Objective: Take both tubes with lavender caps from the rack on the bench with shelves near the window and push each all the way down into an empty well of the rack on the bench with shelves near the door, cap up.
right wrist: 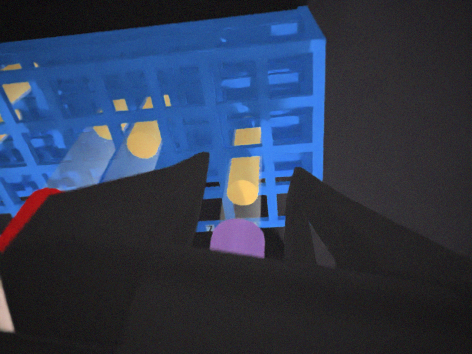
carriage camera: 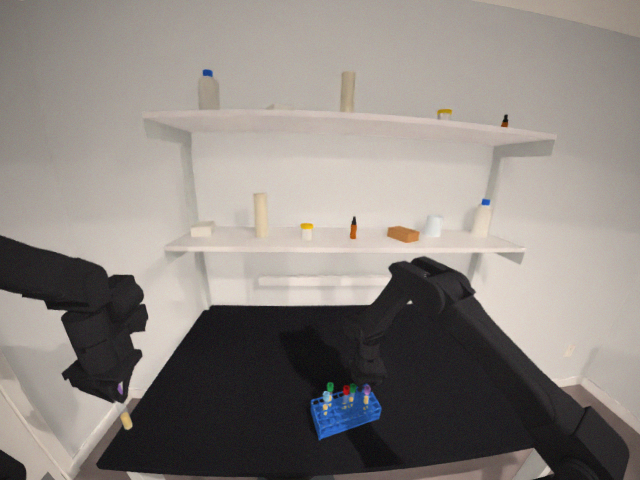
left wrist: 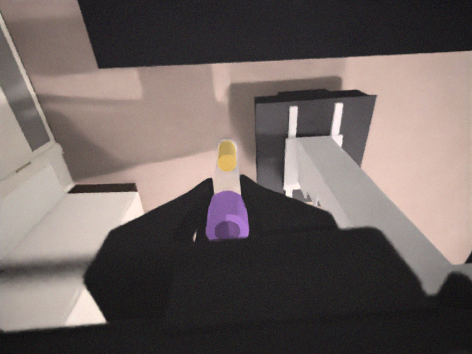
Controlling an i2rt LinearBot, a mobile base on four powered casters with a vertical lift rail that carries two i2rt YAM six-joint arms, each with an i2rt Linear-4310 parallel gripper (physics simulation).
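Frame: origin at the left arm's base, x down, y back, z left, level; millimetres.
Where they show: left gripper, between the fingertips: [carriage camera: 120, 400] [left wrist: 226, 186]; right gripper, between the fingertips: [right wrist: 249, 174] [carriage camera: 365, 390].
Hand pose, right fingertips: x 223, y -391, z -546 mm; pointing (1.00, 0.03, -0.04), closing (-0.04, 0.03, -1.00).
Things, the pixels of their top centre, and the offset from my right fingertips. "pt": a spot on its surface instead. Level surfaces: height alone.
- blue rack, centre of its top: [right wrist: 102, 164] [carriage camera: 345, 404] dx +27, dy +22, dz +64 mm
- red cap, a spot on its surface: [right wrist: 25, 215] [carriage camera: 345, 386] pt dx -29, dy +4, dz +67 mm
- light blue cap, a spot on its surface: [carriage camera: 326, 395] pt dx -34, dy +32, dz +128 mm
- black bench top, height of its surface: dx +84 mm
A tube with a lavender cap [carriage camera: 126, 420] [left wrist: 227, 215] is held cap up in my left gripper [carriage camera: 123, 397] [left wrist: 226, 186], which is shut on it beyond the bench's left edge in the carriage view. Another tube with a lavender cap [carriage camera: 366, 390] [right wrist: 238, 241] stands in a well near the right end of the blue rack [carriage camera: 345, 426] [right wrist: 125, 52]. My right gripper [carriage camera: 370, 381] [right wrist: 249, 174] is open, pointing down, with one finger on each side of that cap and gaps on both sides. The lower cap is cut off by the gripper in the right wrist view.
The rack also holds tubes with a red cap [carriage camera: 346, 389] [right wrist: 25, 215], green caps [carriage camera: 330, 385] and a light blue cap [carriage camera: 326, 395]. It stands near the front of the black bench top [carriage camera: 232, 413]. Two shelves [carriage camera: 341, 247] with bottles and jars hang behind.
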